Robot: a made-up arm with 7 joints.
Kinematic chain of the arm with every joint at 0, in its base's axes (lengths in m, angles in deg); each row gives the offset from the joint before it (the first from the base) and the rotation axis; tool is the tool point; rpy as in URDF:
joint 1: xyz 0 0 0.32 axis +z
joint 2: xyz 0 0 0 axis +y
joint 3: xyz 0 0 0.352 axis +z
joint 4: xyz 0.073 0 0 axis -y
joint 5: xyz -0.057 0 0.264 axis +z
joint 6: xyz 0 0 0 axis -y
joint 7: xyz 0.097 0 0 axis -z
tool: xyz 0 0 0 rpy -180 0 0
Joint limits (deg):
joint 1: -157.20..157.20
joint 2: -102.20..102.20
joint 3: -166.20..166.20
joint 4: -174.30..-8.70
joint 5: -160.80..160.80
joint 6: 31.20..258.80
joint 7: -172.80..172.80
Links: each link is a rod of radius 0.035 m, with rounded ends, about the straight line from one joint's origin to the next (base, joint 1, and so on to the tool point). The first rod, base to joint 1, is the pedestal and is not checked.
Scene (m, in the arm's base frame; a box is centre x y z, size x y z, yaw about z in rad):
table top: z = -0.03
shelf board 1: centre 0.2 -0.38 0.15 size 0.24 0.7 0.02 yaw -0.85
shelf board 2: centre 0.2 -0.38 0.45 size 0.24 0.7 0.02 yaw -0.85
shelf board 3: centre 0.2 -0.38 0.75 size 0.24 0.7 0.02 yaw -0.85
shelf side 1: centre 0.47 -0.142 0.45 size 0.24 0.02 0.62 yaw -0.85
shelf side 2: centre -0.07 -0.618 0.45 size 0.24 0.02 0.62 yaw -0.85
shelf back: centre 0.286 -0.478 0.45 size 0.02 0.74 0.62 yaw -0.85
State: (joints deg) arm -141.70 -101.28 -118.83 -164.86 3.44 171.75 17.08
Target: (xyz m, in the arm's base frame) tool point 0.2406 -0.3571 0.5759
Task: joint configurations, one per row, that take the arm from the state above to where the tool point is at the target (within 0.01 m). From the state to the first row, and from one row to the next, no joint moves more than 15 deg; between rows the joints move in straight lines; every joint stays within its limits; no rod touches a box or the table.
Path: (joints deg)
1: -128.94 -87.84 -106.57 -159.87 1.25 170.13 17.08
2: -116.18 -74.40 -94.32 -154.88 -0.93 168.51 17.08
3: -103.41 -60.96 -82.06 -149.89 -3.12 166.88 17.08
4: -90.65 -47.52 -69.80 -144.91 -5.30 165.26 17.08
5: -77.89 -34.08 -57.55 -139.92 -7.49 163.64 17.08
6: -65.13 -20.64 -45.29 -134.93 -9.68 162.02 17.08
7: -52.37 -7.20 -33.03 -129.94 -11.86 160.40 17.08
8: -39.60 6.24 -20.78 -124.95 -14.05 158.78 17.08

